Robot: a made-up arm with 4 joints.
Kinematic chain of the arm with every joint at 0, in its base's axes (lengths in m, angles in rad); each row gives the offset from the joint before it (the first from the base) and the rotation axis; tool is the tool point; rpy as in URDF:
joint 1: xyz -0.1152 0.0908 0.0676 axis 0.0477 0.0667 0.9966
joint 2: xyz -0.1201 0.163 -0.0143 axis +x
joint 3: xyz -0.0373 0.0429 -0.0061 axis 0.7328 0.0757 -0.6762
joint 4: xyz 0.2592 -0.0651 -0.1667 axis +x
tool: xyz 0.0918 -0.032 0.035 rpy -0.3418 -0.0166 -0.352
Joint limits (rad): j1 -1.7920..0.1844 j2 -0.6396..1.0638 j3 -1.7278..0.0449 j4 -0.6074..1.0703
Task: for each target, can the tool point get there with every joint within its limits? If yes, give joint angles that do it. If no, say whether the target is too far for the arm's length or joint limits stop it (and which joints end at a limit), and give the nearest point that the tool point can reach.
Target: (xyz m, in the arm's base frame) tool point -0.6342 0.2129 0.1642
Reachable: no: joint limits stop it (at a limit: joint 1, joint 2, joint 3) | nearest point -0.1625 -0.1065 -0.0283 | short by 0.601 m
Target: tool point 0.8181 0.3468 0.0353
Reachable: no: too far | nearest point 0.3353 0.2142 0.0480 | short by 0.501 m
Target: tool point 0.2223 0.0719 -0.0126
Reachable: yes | joints -0.8965 0.8621 -0.4227 0.4391
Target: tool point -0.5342 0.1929 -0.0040
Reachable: no: joint limits stop it (at a limit: joint 1, joint 2, joint 3, joint 4) | nearest point -0.1635 -0.1066 -0.0308 | short by 0.477 m
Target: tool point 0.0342 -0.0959 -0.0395
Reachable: yes | joints -1.2133 -0.4726 -0.3087 0.7898
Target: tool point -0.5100 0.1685 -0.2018
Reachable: no: joint limits stop it (at a limit: joint 1, joint 2, joint 3, joint 4) | nearest point -0.1635 -0.1066 -0.0308 | short by 0.474 m
